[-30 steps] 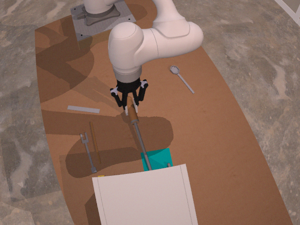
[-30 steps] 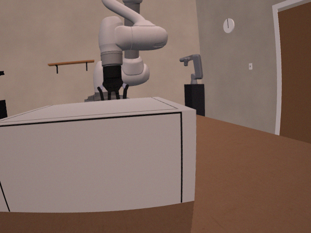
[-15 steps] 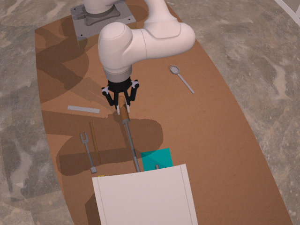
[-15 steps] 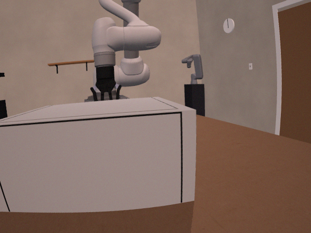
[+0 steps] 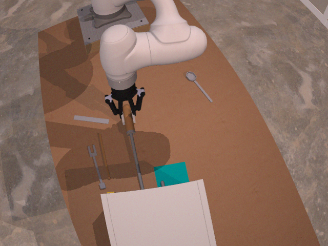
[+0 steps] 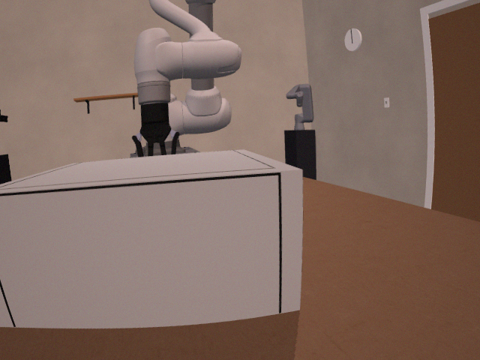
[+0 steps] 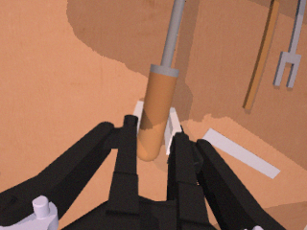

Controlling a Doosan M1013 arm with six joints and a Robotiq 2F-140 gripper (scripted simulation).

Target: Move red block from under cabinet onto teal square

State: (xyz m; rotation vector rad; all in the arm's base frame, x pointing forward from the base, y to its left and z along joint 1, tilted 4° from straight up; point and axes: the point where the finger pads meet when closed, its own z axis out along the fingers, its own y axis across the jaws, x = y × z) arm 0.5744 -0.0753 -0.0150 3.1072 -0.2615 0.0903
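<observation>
My hand is 26 cm short of the teal square, 6 cm to the right of it and 4 cm above it. Round my hand: grey flat bar 6 cm behind, 14 cm to the right, 4 cm below; thin wooden stick 10 cm ahead, 13 cm to the right, 3 cm below; long hook tool 12 cm ahead, 1 cm to the left, 2 cm below.
</observation>
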